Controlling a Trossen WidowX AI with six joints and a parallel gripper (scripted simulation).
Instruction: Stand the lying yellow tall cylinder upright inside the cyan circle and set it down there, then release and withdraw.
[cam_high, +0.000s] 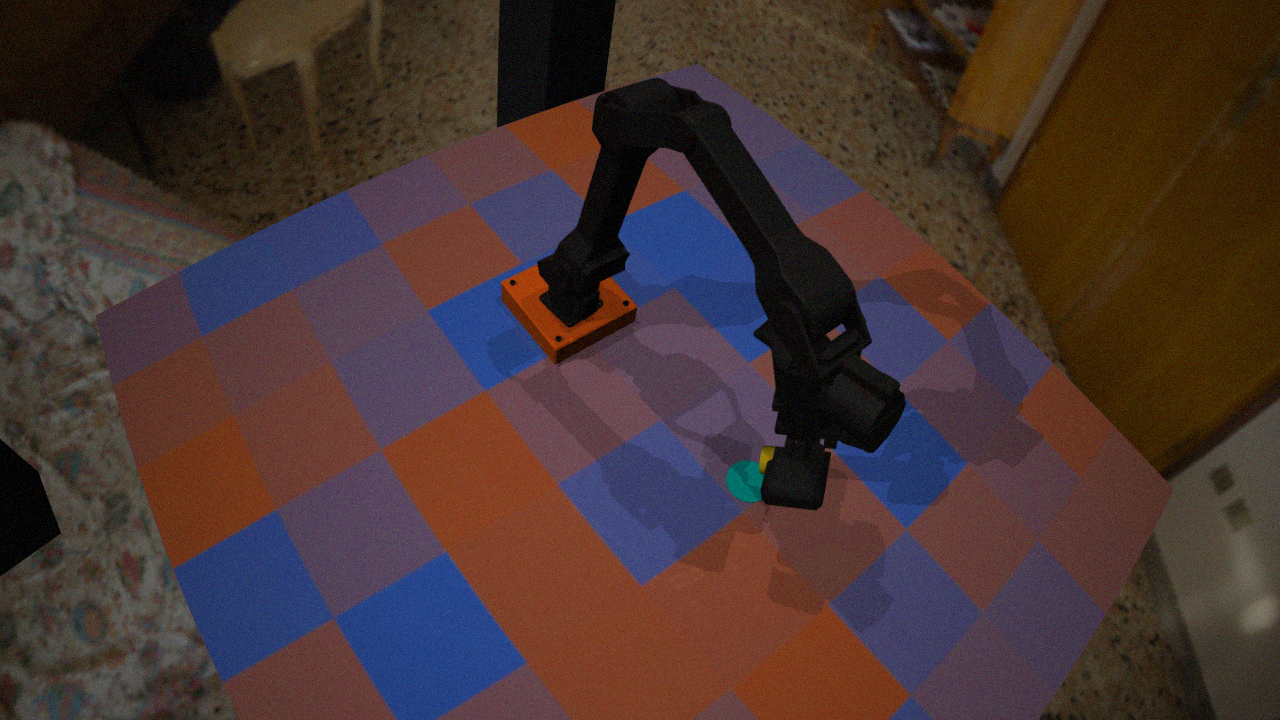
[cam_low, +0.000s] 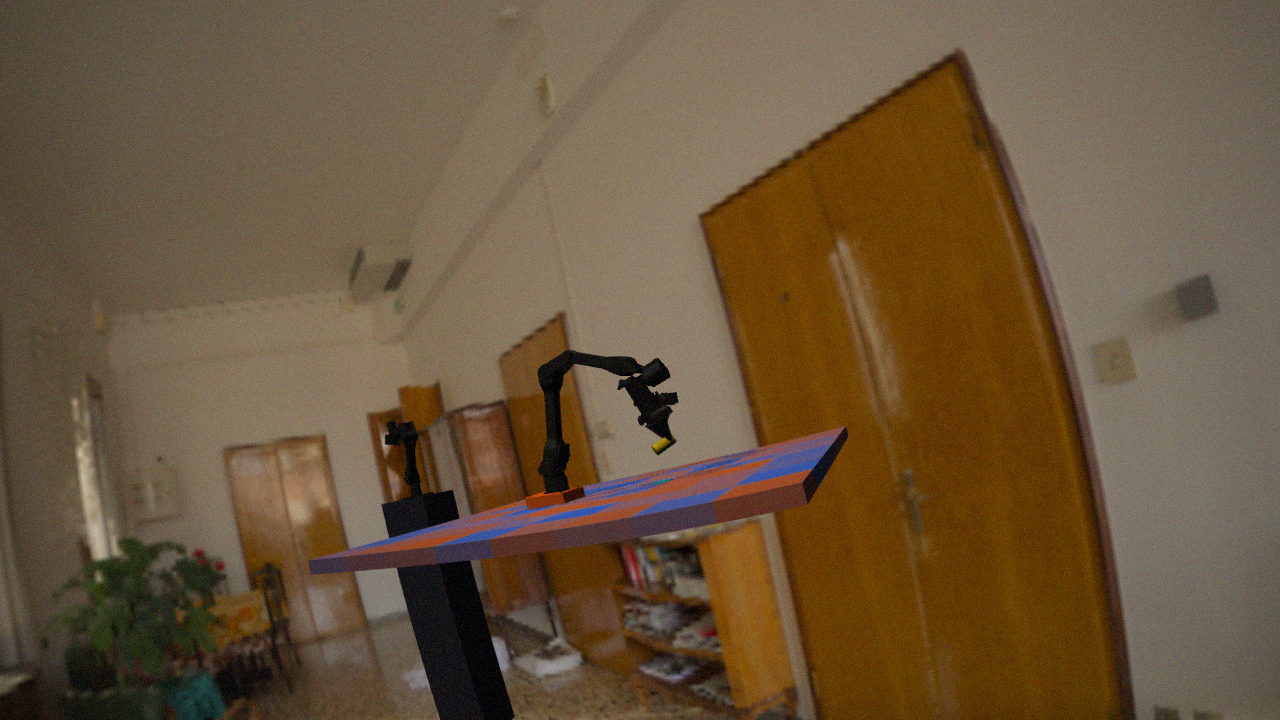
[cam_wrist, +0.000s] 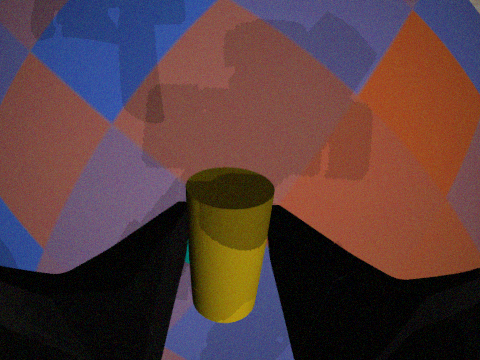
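The cyan circle lies 11 cm below my gripper tip and 5 cm behind it. The rest, counted from my gripper tip: yellow cylinder: 2 cm behind, 1 cm to the right, 1 cm below.
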